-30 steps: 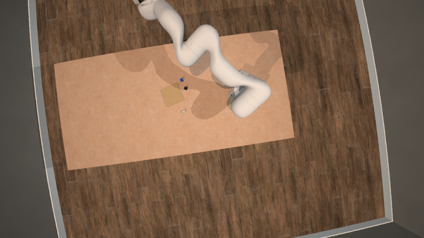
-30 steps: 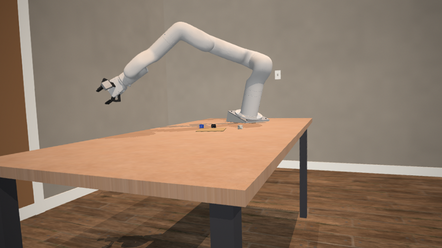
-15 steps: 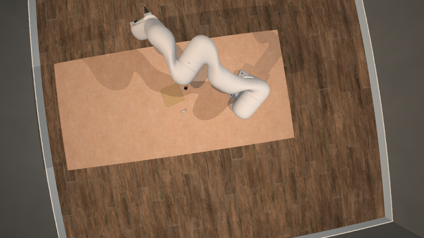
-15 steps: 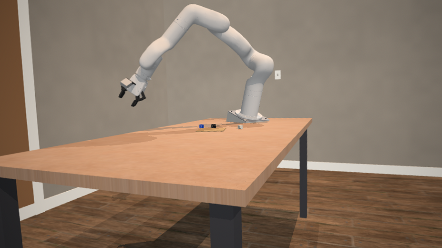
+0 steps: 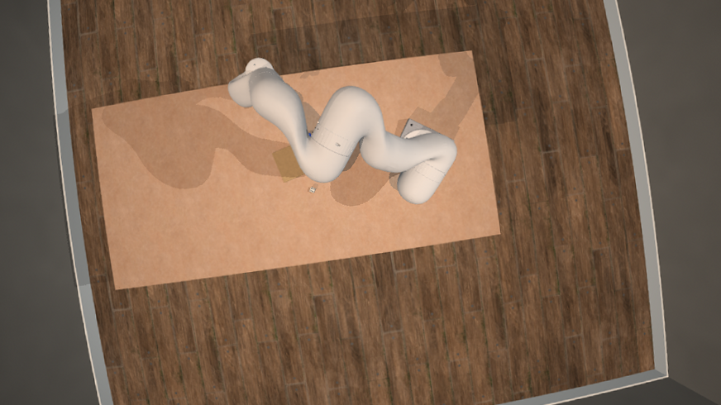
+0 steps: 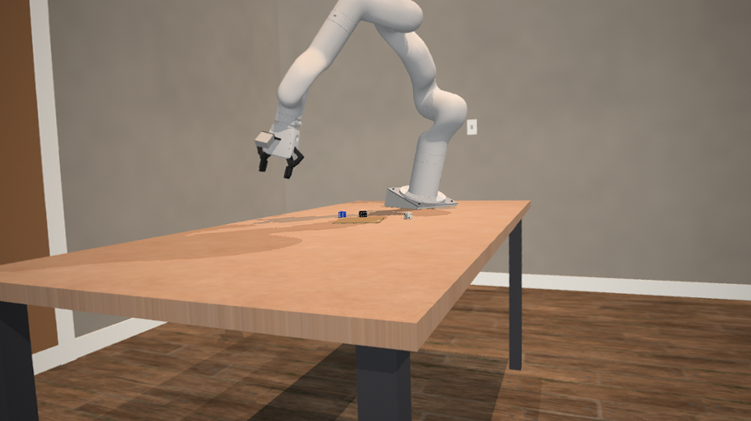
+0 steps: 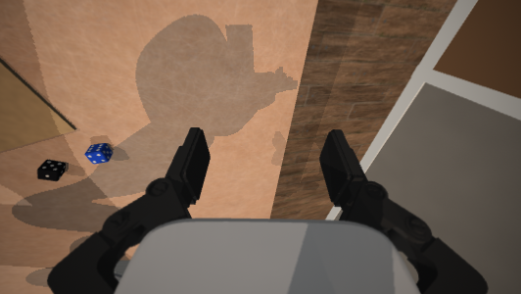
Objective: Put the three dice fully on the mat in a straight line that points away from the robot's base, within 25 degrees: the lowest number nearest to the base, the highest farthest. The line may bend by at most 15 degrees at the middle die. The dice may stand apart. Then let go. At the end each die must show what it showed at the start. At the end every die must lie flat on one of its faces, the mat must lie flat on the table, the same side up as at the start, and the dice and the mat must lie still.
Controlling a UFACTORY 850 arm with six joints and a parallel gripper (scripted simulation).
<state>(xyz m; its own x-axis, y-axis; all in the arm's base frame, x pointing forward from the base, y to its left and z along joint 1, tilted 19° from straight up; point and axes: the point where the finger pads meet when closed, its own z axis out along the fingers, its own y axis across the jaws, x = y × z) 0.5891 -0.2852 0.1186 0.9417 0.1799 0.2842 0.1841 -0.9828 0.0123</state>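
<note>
Now: the blue die 13 cm behind my hand, 17 cm to the left of it and 15 cm below it. Round my hand: black die: 16 cm behind, 23 cm to the left, 15 cm below; then white die: 15 cm behind, 40 cm to the left, 15 cm below; then mat: 6 cm behind, 28 cm to the left, 16 cm below.
</note>
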